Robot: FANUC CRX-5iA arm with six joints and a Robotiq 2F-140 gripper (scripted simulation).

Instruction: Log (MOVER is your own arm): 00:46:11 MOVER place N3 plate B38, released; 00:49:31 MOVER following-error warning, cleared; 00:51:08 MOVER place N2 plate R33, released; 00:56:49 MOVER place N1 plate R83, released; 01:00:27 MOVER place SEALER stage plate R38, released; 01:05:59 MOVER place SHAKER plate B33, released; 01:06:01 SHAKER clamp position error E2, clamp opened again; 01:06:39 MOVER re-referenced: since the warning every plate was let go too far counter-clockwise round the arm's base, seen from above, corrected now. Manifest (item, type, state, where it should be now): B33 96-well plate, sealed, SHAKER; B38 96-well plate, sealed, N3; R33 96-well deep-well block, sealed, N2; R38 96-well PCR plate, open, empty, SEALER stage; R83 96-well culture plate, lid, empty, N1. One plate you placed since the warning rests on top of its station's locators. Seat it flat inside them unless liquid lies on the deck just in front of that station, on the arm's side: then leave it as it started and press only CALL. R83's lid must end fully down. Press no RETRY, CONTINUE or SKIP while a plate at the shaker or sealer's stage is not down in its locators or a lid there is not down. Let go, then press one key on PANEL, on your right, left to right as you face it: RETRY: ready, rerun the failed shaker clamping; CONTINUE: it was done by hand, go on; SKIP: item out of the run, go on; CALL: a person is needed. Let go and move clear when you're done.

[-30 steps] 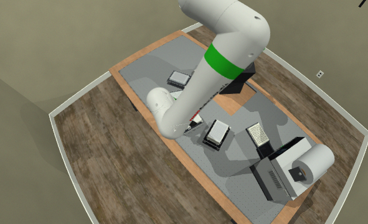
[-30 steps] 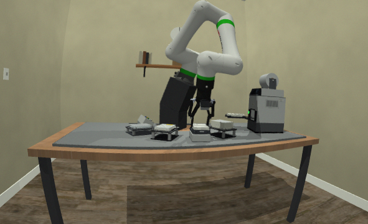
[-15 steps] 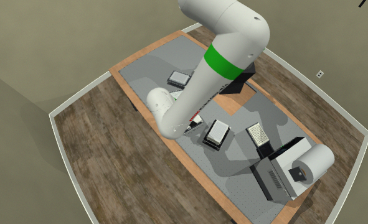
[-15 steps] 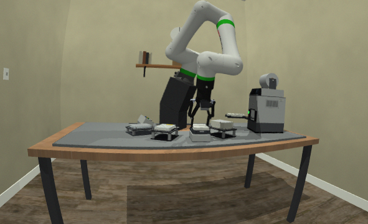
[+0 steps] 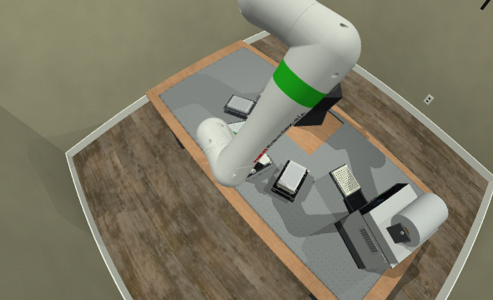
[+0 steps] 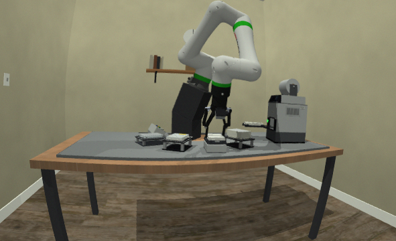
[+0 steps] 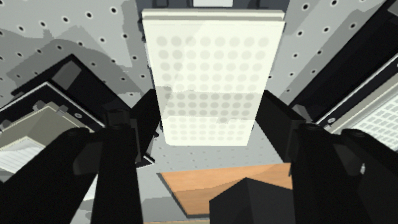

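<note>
The grey shaker is 30 mm ahead of my hand, 10 mm to the left of it and 60 mm below it. From my hand the other things lie so: white retry button: 370 mm behind, 190 mm to the right, 30 mm below; then flat plate: 230 mm behind, 290 mm to the right, 50 mm below; then PCR plate: 160 mm behind, 400 mm to the left, 30 mm above.
</note>
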